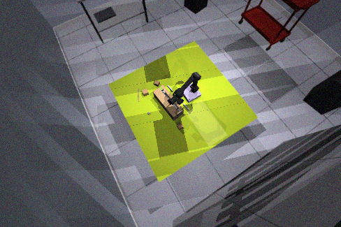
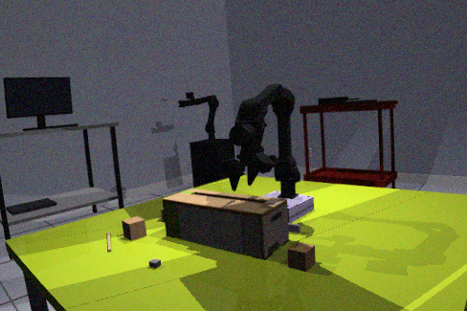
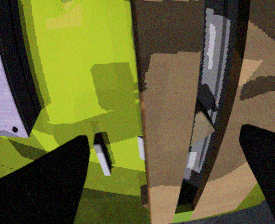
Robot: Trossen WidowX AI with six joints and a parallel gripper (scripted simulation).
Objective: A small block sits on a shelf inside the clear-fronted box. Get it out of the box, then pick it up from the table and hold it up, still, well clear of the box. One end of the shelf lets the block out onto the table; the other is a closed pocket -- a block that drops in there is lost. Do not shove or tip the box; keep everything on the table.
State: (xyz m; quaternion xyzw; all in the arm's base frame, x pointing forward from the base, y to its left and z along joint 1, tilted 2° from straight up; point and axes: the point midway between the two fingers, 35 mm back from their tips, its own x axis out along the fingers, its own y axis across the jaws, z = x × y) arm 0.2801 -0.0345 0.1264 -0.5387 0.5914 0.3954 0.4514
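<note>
Now: the long brown box 20 mm ahead of my gripper tip, 40 mm to the right of it and 90 mm below it. Also, from my gripper tip: thin stick (240 mm ahead, 380 mm to the right, 150 mm below); tan block (30 mm ahead, 50 mm to the right, 70 mm below).
</note>
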